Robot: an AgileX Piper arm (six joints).
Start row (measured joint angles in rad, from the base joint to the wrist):
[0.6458 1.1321 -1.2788 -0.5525 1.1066 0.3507]
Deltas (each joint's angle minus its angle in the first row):
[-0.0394 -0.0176 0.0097 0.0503 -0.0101 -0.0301]
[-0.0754 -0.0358 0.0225 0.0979 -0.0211 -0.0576]
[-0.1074 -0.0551 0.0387 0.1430 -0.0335 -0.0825]
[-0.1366 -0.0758 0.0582 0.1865 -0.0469 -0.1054]
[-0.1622 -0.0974 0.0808 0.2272 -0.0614 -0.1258]
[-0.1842 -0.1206 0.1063 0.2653 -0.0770 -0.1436]
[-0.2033 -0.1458 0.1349 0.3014 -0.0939 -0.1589]
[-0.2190 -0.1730 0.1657 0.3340 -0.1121 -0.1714]
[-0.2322 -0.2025 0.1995 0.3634 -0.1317 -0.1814]
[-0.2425 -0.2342 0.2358 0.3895 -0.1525 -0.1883]
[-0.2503 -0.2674 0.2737 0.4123 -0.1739 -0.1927]
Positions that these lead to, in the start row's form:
[0.6064 1.1145 -1.2691 -0.5022 1.0965 0.3206]
[0.5704 1.0963 -1.2563 -0.4546 1.0855 0.2931]
[0.5384 1.0770 -1.2401 -0.4095 1.0731 0.2682]
[0.5092 1.0563 -1.2206 -0.3660 1.0597 0.2453]
[0.4836 1.0347 -1.1980 -0.3253 1.0452 0.2249]
[0.4616 1.0115 -1.1725 -0.2872 1.0296 0.2071]
[0.4425 0.9863 -1.1439 -0.2511 1.0127 0.1918]
[0.4268 0.9591 -1.1131 -0.2185 0.9945 0.1793]
[0.4136 0.9296 -1.0793 -0.1891 0.9749 0.1693]
[0.4033 0.8979 -1.0430 -0.1630 0.9541 0.1624]
[0.3955 0.8647 -1.0051 -0.1402 0.9327 0.1580]

